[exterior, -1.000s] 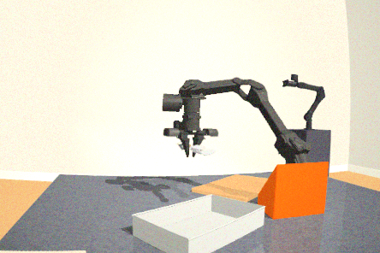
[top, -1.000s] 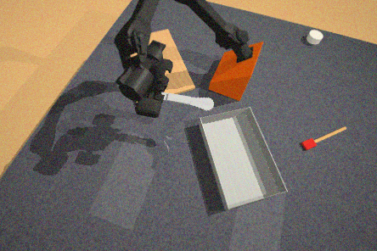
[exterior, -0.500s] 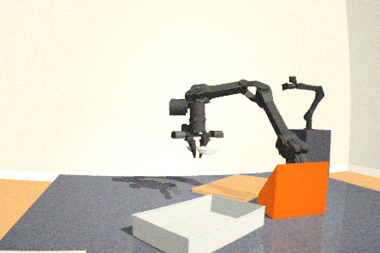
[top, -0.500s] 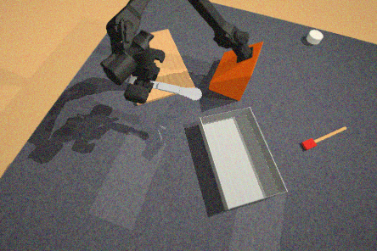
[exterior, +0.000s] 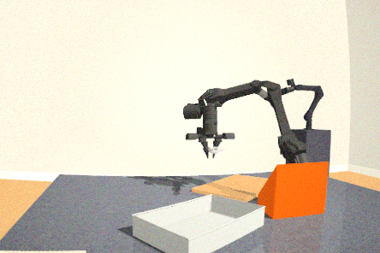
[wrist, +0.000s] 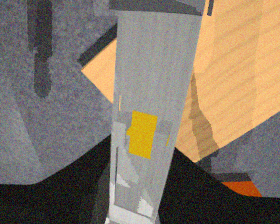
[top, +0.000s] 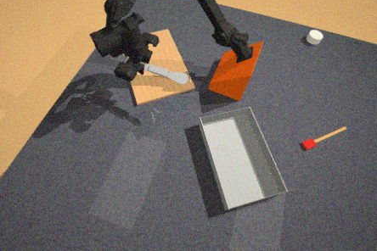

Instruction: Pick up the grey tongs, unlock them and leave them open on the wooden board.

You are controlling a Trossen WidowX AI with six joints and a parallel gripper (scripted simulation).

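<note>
My gripper tip is now 150 mm past the wooden board, 20 mm to the left of it and 130 mm above it. Round my gripper tip: roasting tin 160 mm ahead, 390 mm to the left, 110 mm below; yellow lock piece 30 mm to the right, 30 mm above.
</note>
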